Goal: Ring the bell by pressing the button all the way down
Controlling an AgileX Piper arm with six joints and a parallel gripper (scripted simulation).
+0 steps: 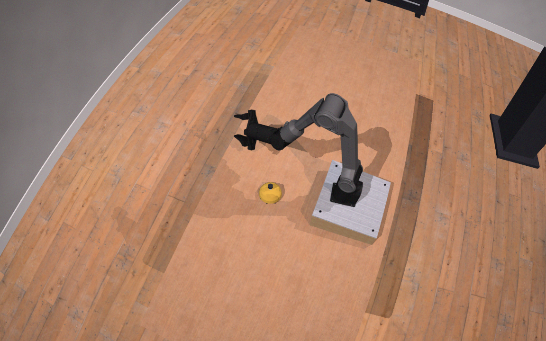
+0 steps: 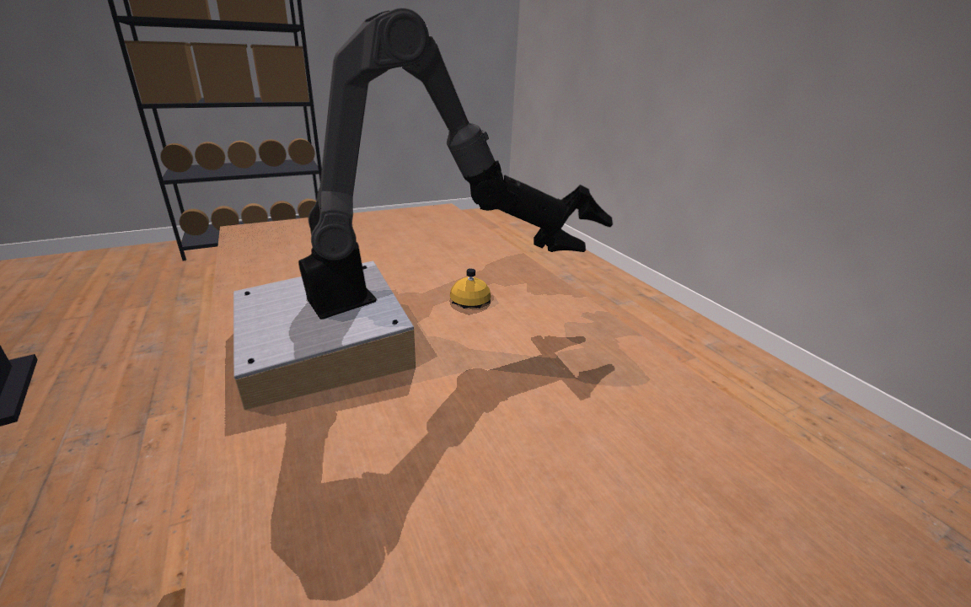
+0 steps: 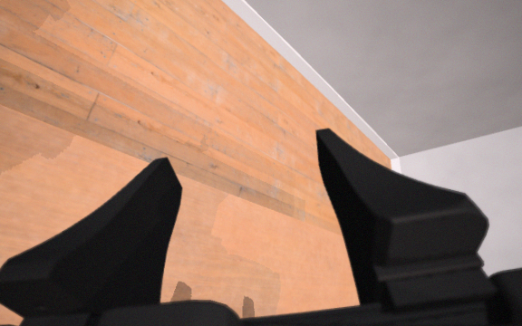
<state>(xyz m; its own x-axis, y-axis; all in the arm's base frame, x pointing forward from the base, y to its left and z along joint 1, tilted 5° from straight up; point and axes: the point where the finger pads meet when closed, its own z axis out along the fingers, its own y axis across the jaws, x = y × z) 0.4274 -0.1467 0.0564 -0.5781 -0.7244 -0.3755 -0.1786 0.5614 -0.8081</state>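
Right now my hand is 16 cm past the button, 16 cm to the right of it and 11 cm above it. Also, from my hand: bell: 16 cm behind, 16 cm to the left, 13 cm below.
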